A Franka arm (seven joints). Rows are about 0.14 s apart.
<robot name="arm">
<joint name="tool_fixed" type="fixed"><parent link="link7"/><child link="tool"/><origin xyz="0 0 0.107" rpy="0 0 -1.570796"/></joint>
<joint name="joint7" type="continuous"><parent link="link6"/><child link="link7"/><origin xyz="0 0.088 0" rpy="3.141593 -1.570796 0"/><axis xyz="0 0 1"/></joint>
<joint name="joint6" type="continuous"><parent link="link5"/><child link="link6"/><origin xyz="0 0 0" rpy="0 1.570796 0"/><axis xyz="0 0 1"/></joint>
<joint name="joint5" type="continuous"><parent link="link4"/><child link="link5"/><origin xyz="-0.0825 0.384 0" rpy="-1.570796 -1.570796 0"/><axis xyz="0 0 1"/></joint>
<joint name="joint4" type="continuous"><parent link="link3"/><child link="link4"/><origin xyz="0 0.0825 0" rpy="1.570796 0 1.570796"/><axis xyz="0 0 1"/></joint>
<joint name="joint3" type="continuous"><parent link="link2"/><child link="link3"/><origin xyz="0.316 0 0" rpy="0 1.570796 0"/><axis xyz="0 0 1"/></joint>
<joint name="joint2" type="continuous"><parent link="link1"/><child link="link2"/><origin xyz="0 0 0" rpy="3.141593 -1.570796 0"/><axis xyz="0 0 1"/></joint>
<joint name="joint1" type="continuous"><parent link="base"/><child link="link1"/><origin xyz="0 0 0.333" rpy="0 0 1.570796"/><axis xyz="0 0 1"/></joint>
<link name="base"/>
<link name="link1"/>
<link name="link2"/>
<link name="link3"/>
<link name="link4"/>
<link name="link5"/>
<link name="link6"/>
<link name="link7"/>
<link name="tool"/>
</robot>
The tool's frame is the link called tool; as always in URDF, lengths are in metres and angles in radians. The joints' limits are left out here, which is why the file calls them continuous.
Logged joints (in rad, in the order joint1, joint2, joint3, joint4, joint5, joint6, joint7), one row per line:
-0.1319, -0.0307, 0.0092, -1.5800, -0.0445, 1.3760, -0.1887
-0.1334, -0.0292, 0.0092, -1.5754, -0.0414, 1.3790, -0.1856
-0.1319, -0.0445, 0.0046, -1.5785, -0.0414, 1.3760, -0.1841
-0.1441, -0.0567, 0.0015, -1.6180, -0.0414, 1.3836, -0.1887
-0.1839, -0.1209, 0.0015, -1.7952, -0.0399, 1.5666, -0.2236
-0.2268, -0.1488, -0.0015, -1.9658, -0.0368, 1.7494, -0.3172
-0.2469, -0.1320, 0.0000, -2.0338, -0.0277, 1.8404, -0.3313
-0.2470, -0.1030, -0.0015, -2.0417, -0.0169, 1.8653, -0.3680
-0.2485, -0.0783, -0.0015, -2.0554, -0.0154, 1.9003, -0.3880
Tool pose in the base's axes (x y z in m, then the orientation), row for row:
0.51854, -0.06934, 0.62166, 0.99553, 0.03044, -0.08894, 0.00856
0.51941, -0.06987, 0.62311, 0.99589, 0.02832, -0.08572, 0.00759
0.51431, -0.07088, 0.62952, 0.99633, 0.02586, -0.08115, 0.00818
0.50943, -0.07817, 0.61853, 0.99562, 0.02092, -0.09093, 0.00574
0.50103, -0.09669, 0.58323, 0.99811, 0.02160, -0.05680, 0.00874
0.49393, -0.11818, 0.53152, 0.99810, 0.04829, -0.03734, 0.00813
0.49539, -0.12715, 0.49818, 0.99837, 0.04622, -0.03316, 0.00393
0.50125, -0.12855, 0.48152, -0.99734, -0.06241, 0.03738, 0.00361
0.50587, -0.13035, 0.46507, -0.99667, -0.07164, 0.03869, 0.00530
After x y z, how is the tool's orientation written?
As a quaternion, x y z w.
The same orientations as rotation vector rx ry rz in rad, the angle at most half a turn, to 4 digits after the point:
3.1106, 0.0951, -0.2779
3.1136, 0.0885, -0.2680
3.1139, 0.0808, -0.2536
3.1165, 0.0655, -0.2846
3.1183, 0.0675, -0.1775
3.1195, 0.1509, -0.1167
3.1287, 0.1448, -0.1039
-3.1261, -0.1956, 0.1172
-3.1206, -0.2243, 0.1211

